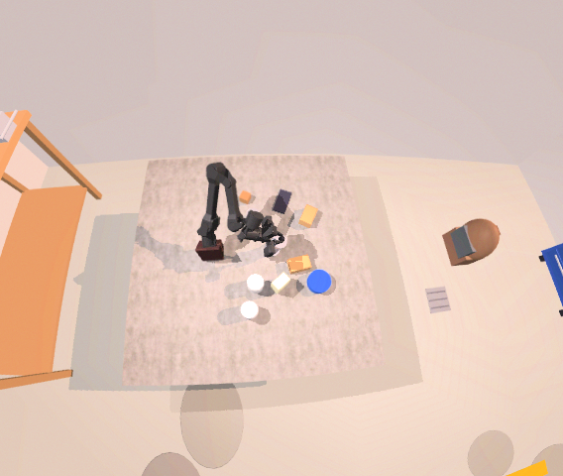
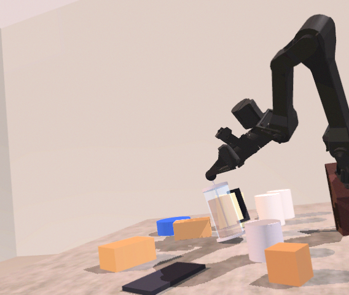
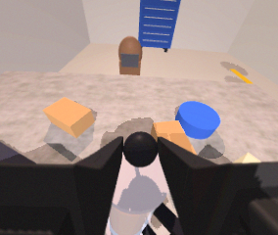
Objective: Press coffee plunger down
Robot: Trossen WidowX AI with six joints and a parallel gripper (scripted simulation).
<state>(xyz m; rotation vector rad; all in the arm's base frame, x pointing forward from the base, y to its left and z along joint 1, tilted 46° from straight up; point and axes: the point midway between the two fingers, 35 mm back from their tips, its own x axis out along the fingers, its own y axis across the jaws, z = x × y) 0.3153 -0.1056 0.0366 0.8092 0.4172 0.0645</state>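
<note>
My gripper tip is 90 mm above the coffee press and 40 mm past it. The rest, counted from my gripper tip: blue disc (210 mm to the right, 160 mm below, 160 mm ahead); then grey cylinder (210 mm to the left, 150 mm below, 110 mm behind); then cream block (180 mm to the right, 130 mm below, 40 mm behind).
</note>
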